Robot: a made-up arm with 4 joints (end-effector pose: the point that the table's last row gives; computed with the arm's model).
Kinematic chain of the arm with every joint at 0, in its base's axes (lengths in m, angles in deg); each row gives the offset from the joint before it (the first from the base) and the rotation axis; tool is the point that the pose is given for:
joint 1: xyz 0 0 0.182 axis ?
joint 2: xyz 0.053 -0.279 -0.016 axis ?
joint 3: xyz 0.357 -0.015 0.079 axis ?
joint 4: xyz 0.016 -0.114 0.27 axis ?
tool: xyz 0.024 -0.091 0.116
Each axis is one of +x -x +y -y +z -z.
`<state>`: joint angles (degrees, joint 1 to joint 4).
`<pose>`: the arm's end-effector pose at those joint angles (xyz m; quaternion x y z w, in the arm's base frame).
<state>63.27 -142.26 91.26 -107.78</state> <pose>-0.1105 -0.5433 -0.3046 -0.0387 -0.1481 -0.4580 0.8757</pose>
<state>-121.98 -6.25 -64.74 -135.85</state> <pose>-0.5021 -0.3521 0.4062 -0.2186 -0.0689 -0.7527 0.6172</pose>
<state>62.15 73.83 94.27 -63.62</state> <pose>0.2939 0.1920 -0.1800 -0.1661 0.1833 0.9525 0.1777</pose>
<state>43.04 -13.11 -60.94 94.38</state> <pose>0.3020 -0.4896 0.1614 0.5054 -0.1202 -0.6129 0.5953</pose>
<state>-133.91 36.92 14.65 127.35</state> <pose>-0.5103 -0.2758 0.3666 0.2595 -0.5935 0.6546 0.3897</pose>
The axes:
joint 1: +y
joint 2: -x
joint 3: +z
joint 4: +x

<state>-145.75 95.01 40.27 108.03</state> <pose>-0.5266 -0.0412 0.4166 0.0970 -0.7922 0.0815 0.5970</pose>
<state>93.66 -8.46 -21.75 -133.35</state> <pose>0.2860 -0.3277 -0.2965 -0.6407 0.4533 0.5928 0.1808</pose>
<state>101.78 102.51 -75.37 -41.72</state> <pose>-0.1093 0.2227 -0.1208 -0.8842 -0.0065 0.2518 0.3933</pose>
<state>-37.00 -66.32 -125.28 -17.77</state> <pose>0.0668 -0.7060 0.5121 0.3885 0.4311 -0.5655 0.5860</pose>
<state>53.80 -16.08 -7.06 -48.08</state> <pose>0.6054 -0.5194 0.0813 -0.2689 0.4632 0.0779 0.8408</pose>
